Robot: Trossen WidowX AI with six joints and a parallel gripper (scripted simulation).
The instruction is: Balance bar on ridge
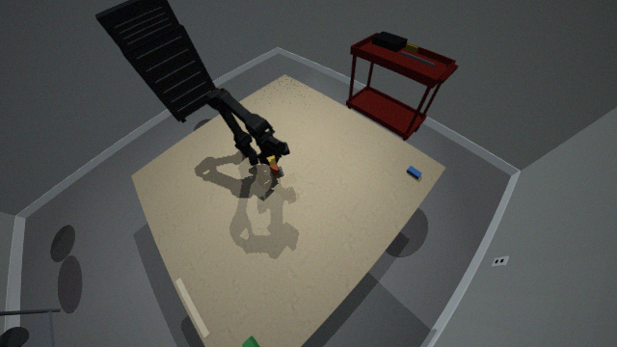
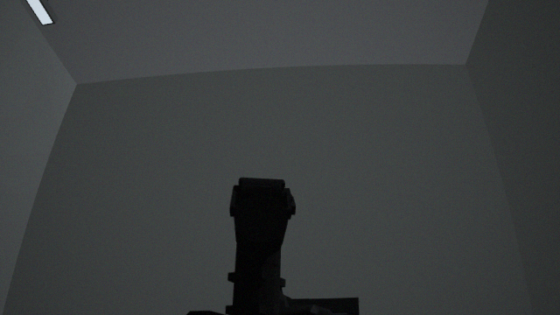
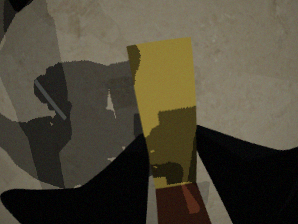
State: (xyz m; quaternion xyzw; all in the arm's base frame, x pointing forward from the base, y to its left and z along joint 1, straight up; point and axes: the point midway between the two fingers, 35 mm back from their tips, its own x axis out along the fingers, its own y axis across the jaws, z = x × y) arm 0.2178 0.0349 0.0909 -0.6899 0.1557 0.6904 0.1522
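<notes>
The yellow bar is 30 mm ahead of my gripper tip, 20 mm above it and 10 mm to the right of it. Round my gripper tip: green block: 530 mm to the right, 520 mm ahead, 40 mm below; then blue block: 520 mm ahead, 470 mm to the left, 50 mm below.
</notes>
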